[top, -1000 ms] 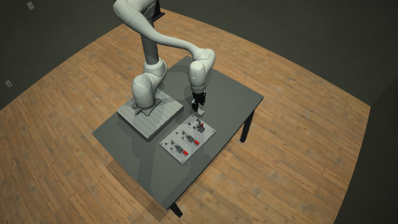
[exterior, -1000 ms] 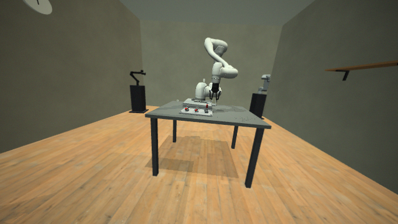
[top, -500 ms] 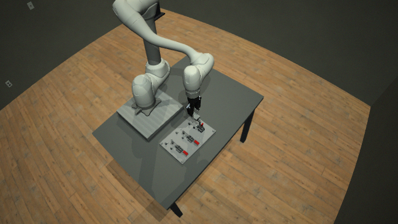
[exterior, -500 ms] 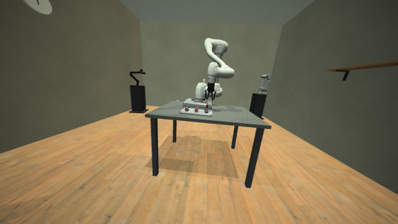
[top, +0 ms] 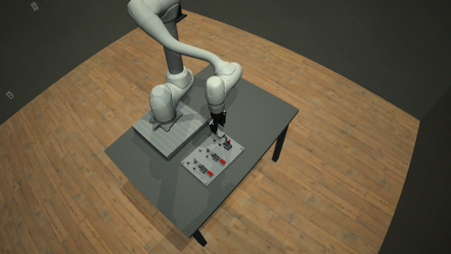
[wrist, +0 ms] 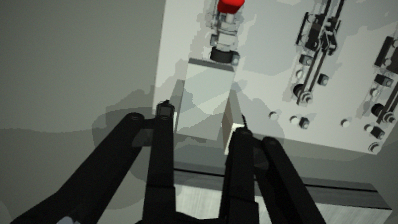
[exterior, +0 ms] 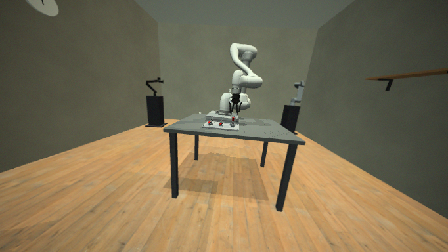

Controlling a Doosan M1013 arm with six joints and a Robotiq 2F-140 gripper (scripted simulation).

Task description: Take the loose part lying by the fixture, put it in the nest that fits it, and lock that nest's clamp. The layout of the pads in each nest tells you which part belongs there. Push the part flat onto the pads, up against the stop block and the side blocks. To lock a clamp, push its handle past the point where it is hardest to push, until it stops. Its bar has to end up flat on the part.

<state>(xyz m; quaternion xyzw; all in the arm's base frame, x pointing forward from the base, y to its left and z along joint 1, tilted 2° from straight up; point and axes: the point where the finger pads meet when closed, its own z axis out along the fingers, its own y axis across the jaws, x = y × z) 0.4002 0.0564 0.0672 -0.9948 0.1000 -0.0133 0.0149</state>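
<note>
My gripper is now 3 cm above the loose part. Round my hand: clamp: 7 cm ahead, 2 cm to the right, 5 cm below; then fixture plate: 2 cm ahead, 12 cm to the right, 11 cm below.
</note>
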